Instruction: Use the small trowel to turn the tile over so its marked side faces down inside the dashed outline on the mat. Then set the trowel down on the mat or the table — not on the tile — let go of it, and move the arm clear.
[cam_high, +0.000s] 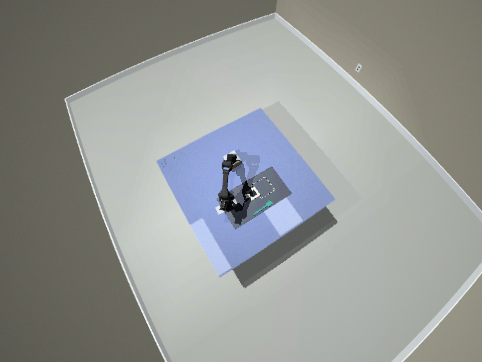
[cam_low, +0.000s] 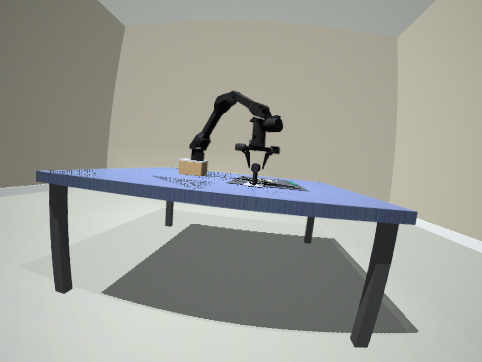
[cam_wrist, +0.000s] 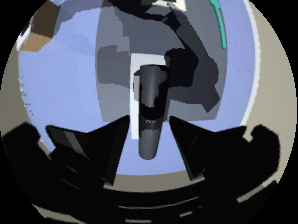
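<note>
Now: gripper tip 2 cm to the right of the small trowel and 3 cm above it. Round my gripper tip: dark mat 6 cm ahead, 27 cm to the left, 9 cm below; then teal trowel 20 cm ahead, 30 cm to the left, 6 cm below; then white tile 3 cm ahead, 28 cm to the left, 6 cm below.
</note>
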